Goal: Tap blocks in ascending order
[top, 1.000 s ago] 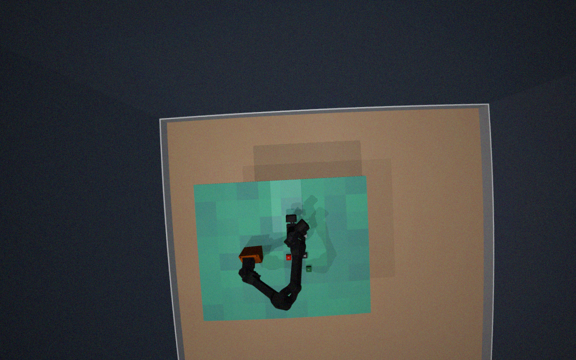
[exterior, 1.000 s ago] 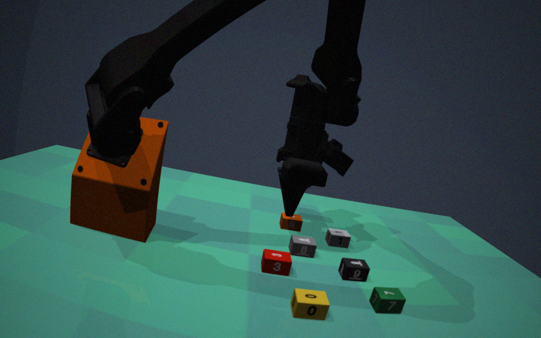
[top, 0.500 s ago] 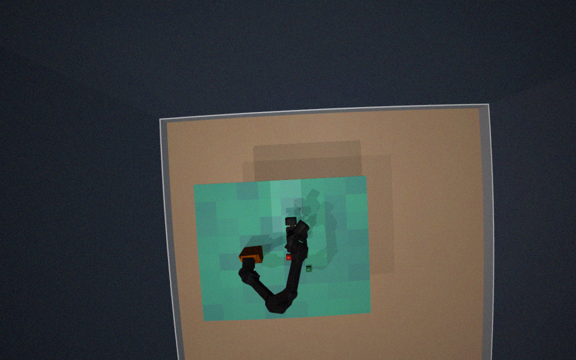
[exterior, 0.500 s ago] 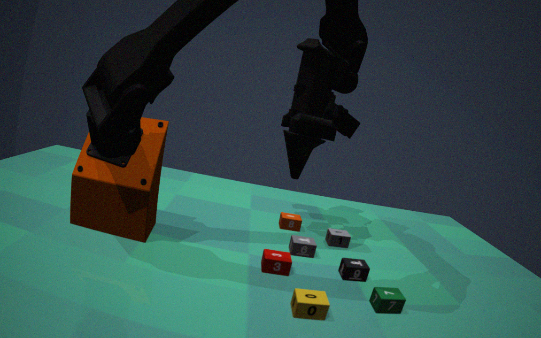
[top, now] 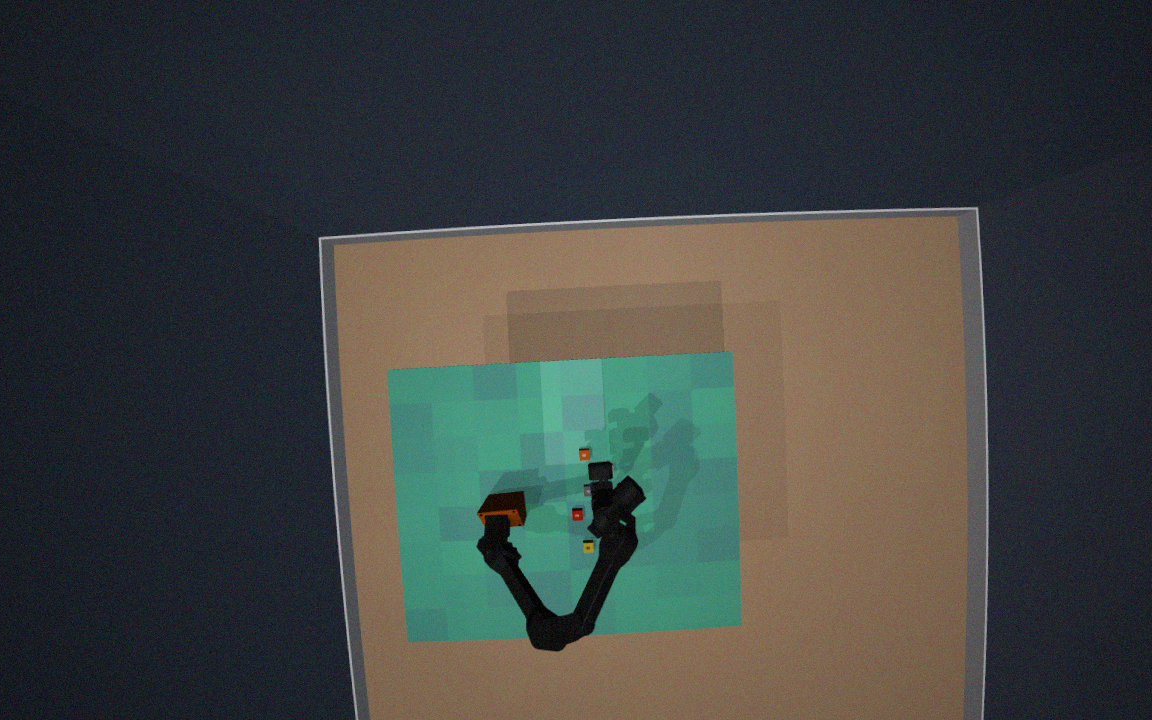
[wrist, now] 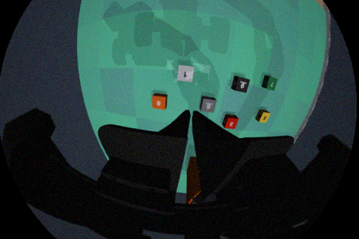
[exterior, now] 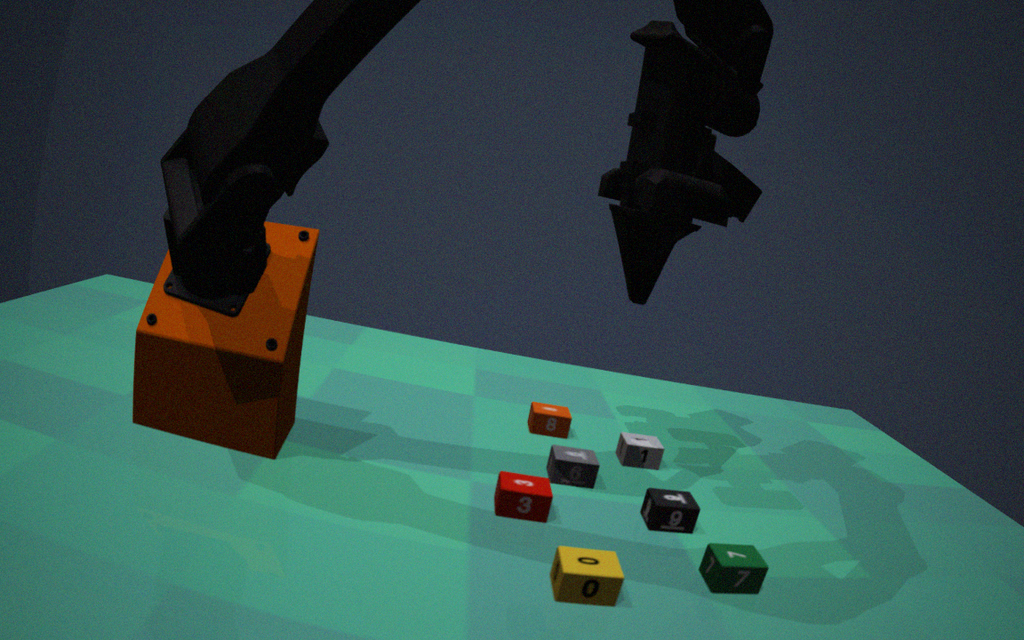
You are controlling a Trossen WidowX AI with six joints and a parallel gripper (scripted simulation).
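My gripper tip is 40 mm short of the black block, 120 mm to the left of it and 120 mm above it. The rest, counted from my gripper tip: light grey block (30 mm ahead, 10 mm to the left, 120 mm below); red block (60 mm behind, 130 mm to the right, 120 mm below); orange block (40 mm behind, 60 mm to the left, 120 mm below).
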